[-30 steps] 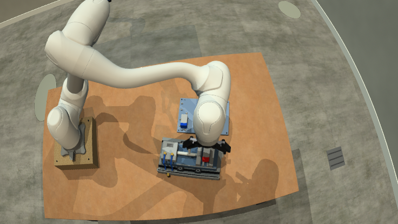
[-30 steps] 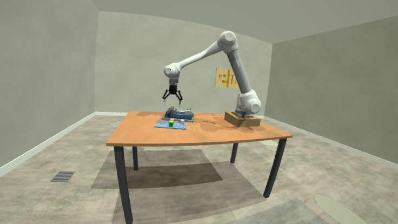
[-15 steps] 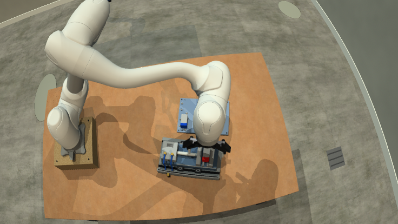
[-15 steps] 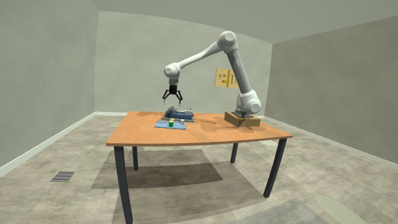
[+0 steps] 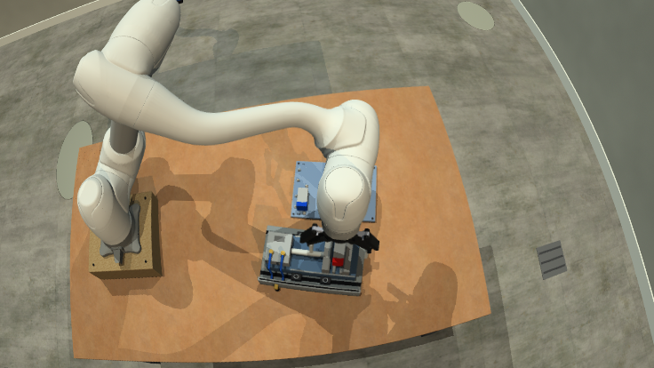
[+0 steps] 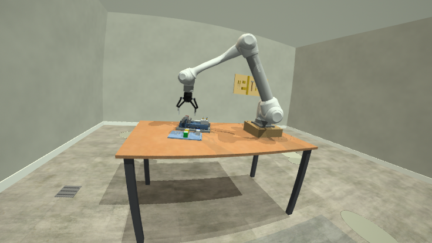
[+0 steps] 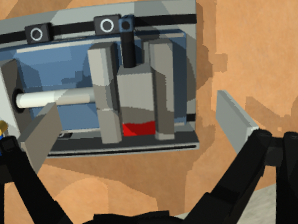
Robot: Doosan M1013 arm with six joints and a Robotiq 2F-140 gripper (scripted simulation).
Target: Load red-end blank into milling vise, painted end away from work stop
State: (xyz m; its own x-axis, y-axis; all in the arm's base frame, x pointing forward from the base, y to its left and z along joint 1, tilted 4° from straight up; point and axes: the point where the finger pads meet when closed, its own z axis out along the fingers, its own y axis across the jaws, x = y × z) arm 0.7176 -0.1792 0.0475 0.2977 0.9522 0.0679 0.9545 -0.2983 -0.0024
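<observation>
Now: the red-ended blank 4 cm below my hand. From my hand the other things lie so: fixed jaw: 6 cm below, 2 cm ahead, 1 cm to the right; work stop rod: 5 cm to the left, 4 cm below, 1 cm ahead; moving jaw: 6 cm below, 3 cm behind, 1 cm to the left.
</observation>
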